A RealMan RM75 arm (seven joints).
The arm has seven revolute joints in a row. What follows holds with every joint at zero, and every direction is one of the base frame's.
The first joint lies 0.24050 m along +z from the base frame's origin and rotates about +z.
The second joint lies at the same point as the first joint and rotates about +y.
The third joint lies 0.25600 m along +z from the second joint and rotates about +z.
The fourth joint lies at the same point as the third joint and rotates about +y.
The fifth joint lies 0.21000 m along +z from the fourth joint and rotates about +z.
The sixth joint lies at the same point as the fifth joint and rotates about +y.
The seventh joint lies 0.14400 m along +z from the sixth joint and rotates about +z.
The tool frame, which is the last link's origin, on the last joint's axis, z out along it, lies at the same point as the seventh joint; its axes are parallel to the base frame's.
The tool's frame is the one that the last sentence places.
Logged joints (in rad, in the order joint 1, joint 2, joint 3, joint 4, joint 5, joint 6, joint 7), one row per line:
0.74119, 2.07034, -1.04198, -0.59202, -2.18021, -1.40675, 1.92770
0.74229, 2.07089, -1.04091, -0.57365, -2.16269, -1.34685, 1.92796
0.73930, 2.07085, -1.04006, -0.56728, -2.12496, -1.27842, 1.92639
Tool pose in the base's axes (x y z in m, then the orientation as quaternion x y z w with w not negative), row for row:
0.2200, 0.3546, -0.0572, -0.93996, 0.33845, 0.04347, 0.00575
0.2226, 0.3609, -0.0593, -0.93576, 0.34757, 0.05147, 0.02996
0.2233, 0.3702, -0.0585, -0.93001, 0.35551, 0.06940, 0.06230
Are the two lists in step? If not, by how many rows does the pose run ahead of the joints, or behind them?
They are in step.
